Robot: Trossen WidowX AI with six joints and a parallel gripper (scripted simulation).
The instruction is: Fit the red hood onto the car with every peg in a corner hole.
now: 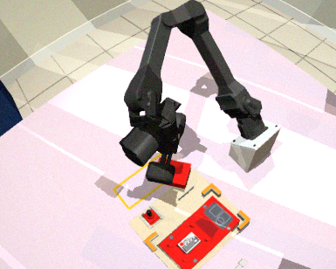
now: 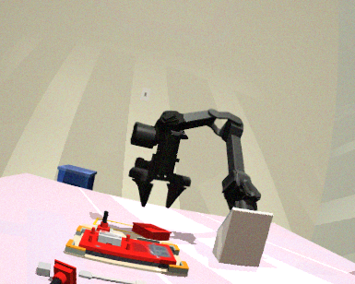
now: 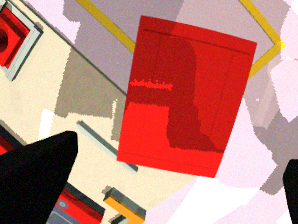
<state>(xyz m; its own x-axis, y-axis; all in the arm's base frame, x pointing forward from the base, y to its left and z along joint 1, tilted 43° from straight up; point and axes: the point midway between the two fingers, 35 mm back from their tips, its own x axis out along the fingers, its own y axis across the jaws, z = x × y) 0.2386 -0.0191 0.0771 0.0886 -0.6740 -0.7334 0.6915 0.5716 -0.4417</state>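
The red hood lies 7 cm below my gripper tip. From my gripper tip the other things lie so: grey engine block 21 cm to the left, 7 cm ahead, 6 cm below.
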